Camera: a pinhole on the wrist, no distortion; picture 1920 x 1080 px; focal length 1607.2 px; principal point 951.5 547.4 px. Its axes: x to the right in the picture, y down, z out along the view. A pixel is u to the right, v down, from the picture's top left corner.
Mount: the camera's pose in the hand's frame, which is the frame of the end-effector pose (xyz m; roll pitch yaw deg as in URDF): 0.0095 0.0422 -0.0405 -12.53 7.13 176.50
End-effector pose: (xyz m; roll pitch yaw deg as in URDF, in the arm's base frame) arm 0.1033 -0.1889 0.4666 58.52 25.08 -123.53
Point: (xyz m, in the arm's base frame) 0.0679 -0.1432 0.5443
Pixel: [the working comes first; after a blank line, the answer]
In the camera's frame: 0.0427 -0.0068 0.1277

1489.3 461.8
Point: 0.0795 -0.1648 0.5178
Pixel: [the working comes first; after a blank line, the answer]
In the camera's frame: 0.0244 0.0035 0.0983

1350.7 604.2
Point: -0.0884 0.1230 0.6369
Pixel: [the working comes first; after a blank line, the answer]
In the camera's frame: 0.1647 0.0640 0.4175

1585.7 793.7
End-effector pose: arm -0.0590 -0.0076 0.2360 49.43 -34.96 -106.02
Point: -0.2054 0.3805 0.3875
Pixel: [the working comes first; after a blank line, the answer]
In the camera's frame: 0.1418 -0.1218 0.4386

1471.1 101.1
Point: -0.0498 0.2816 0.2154
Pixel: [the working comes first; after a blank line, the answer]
In the camera's frame: 0.2267 -0.0527 0.2114

outside the picture
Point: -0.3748 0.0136 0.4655
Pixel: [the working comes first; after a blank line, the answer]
In the camera's frame: -0.2292 0.0404 0.3647

outside the picture
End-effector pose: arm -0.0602 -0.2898 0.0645 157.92 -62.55 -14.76
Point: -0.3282 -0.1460 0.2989
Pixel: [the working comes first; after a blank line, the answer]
In the camera's frame: -0.0188 0.0381 -0.3341

behind the camera
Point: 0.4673 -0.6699 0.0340
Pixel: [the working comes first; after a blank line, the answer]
In the camera's frame: -0.3224 -0.1127 0.5946

80.1 242.7
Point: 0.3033 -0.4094 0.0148
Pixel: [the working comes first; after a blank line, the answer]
In the camera's frame: -0.1785 0.0663 0.3888

213.5 821.6
